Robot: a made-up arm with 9 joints. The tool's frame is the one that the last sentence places.
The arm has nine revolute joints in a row. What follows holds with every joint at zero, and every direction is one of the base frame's. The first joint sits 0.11 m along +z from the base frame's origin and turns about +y. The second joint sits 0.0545 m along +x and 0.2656 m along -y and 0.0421 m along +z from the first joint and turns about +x. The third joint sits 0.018 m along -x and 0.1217 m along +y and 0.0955 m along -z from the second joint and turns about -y. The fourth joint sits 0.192 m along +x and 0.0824 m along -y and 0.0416 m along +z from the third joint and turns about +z. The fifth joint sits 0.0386 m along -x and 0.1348 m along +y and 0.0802 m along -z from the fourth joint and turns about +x. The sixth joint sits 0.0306 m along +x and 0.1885 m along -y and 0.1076 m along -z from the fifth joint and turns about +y. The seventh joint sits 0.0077 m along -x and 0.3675 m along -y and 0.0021 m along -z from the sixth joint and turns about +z. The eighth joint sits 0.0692 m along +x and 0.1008 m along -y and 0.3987 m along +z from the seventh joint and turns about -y. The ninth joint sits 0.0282 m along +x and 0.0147 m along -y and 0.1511 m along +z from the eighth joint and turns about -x. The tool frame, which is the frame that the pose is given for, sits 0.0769 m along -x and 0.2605 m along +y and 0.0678 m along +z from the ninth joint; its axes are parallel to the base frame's.
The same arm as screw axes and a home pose.
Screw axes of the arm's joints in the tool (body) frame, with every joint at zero. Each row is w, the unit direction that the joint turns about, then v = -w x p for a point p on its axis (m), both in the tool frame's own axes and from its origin. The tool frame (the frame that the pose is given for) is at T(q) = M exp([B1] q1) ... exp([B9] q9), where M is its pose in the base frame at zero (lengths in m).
B1 = (0, 1, 0, 0.4159, 0, -0.2333)
B2 = (1, 0, 0, 0, -0.3738, -0.2369)
B3 = (0, -1, 0, -0.4693, 0, 0.1968)
B4 = (0, 0, 1, 0.2762, 0.0048, 0)
B5 = (1, 0, 0, 0, -0.5079, -0.411)
B6 = (0, 1, 0, 0.6155, 0, -0.0128)
B7 = (0, 0, 1, -0.145, 0.0205, 0)
B8 = (0, -1, 0, -0.2189, 0, -0.0487)
B9 = (-1, 0, 0, 0, 0.0678, -0.2605)
M =
1 0 0 0.2333
0 1 0 -0.5025
0 0 1 0.5259
0 0 0 1

